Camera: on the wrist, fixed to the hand. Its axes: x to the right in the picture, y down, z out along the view.
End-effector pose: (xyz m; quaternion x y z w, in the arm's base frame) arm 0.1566 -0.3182 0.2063 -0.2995 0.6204 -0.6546 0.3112
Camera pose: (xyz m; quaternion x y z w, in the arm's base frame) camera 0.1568 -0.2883 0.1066 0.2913 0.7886 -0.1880 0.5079
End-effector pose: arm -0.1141 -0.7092 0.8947 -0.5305 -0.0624 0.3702 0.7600
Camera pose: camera -0.1687 -0.7262 0.8077 -0.5903 0.4006 0.6741 0.1913
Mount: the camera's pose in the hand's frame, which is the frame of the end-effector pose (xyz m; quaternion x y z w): -0.0240 0.0985 -0.0236 -0.1568 0.1773 0.6909 0.6831
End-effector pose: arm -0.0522 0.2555 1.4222 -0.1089 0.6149 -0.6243 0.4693
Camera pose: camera -0.0116 0.3079 1.3419 0.3876 0.6764 -0.0251 0.6258
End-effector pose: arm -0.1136 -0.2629 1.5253 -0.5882 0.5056 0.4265 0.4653
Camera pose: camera -0.2135 -0.2867 1.5420 0.2011 -0.7674 -0.5878 0.1587
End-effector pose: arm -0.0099 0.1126 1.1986 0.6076 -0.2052 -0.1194 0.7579
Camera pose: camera -0.0272 0.1665 1.2860 0.1756 -0.4069 0.5176 0.7319
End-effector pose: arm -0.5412 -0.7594 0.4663 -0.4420 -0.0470 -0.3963 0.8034
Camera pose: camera -0.4972 -0.7337 0.3755 -0.3901 0.4778 0.1986 0.7616
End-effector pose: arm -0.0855 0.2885 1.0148 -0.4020 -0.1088 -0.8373 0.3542
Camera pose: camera -0.0223 0.2182 0.9713 -0.2569 0.3975 -0.4156 0.7767
